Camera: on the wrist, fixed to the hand. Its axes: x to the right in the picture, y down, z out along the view.
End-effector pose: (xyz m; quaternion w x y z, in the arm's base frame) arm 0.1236 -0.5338 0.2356 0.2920 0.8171 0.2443 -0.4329
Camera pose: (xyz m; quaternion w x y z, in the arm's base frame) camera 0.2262 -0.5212 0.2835 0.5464 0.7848 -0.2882 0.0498
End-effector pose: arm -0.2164 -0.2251 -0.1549 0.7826 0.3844 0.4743 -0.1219
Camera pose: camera -0.2277 -0.1117 -0.1539 0.6004 0.5321 0.2156 0.5567
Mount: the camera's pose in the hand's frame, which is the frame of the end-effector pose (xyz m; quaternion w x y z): 0.0130 0.0707 -0.0884 0.7088 -0.1047 0.1628 0.6783
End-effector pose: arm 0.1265 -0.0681 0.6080 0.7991 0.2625 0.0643 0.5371
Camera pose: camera 0.0396 -0.0054 0.5694 0.2191 0.0586 -0.0586 0.9722
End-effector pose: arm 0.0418 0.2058 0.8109 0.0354 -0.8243 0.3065 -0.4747
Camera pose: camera -0.0579 0.1621 0.8444 0.2109 -0.3028 0.8319 -0.4146
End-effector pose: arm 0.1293 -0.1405 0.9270 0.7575 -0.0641 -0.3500 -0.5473
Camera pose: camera 0.2338 -0.1654 0.8890 0.9585 -0.2731 -0.0240 0.0788
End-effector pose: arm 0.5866 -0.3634 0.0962 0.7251 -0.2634 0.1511 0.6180
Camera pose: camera 0.5295 -0.3962 0.0032 0.0426 -0.2608 0.3391 0.9029
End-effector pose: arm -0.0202 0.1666 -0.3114 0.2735 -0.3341 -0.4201 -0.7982
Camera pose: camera -0.0045 0.0540 -0.3045 0.7687 -0.4205 0.0570 -0.4786
